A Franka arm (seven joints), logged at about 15 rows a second.
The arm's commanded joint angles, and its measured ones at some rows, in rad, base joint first. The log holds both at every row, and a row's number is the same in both.
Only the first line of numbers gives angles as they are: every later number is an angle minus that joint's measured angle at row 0.
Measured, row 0: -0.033, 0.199, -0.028, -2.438, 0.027, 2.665, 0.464
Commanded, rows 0 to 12: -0.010, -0.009, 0.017, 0.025, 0.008, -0.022, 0.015; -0.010, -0.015, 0.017, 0.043, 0.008, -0.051, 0.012; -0.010, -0.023, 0.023, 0.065, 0.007, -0.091, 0.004; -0.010, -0.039, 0.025, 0.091, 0.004, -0.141, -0.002; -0.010, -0.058, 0.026, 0.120, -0.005, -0.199, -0.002; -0.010, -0.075, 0.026, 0.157, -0.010, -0.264, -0.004; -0.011, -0.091, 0.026, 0.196, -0.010, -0.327, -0.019; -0.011, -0.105, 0.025, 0.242, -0.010, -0.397, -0.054; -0.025, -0.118, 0.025, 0.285, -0.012, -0.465, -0.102; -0.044, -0.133, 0.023, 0.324, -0.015, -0.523, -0.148; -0.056, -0.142, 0.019, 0.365, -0.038, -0.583, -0.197; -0.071, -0.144, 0.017, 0.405, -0.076, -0.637, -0.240; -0.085, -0.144, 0.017, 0.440, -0.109, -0.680, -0.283
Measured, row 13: -0.032, -0.128, 0.013, 0.343, -0.038, -0.547, -0.157
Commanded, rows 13 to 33: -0.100, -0.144, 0.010, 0.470, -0.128, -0.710, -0.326; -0.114, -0.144, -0.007, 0.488, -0.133, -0.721, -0.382; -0.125, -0.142, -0.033, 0.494, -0.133, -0.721, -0.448; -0.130, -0.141, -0.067, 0.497, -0.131, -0.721, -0.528; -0.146, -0.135, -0.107, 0.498, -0.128, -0.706, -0.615; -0.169, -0.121, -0.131, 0.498, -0.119, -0.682, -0.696; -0.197, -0.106, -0.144, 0.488, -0.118, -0.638, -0.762; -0.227, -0.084, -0.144, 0.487, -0.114, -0.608, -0.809; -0.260, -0.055, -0.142, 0.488, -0.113, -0.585, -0.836; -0.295, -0.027, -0.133, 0.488, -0.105, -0.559, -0.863; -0.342, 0.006, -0.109, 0.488, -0.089, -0.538, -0.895; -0.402, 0.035, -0.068, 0.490, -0.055, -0.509, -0.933; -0.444, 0.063, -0.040, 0.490, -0.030, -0.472, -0.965; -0.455, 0.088, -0.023, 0.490, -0.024, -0.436, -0.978; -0.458, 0.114, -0.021, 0.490, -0.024, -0.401, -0.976; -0.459, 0.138, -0.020, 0.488, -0.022, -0.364, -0.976; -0.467, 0.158, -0.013, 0.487, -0.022, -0.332, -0.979; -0.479, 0.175, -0.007, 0.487, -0.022, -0.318, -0.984; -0.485, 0.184, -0.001, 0.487, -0.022, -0.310, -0.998; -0.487, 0.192, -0.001, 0.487, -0.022, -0.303, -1.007; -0.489, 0.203, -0.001, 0.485, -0.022, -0.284, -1.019
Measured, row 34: -0.453, 0.187, -0.025, 0.472, -0.040, -0.309, -0.962
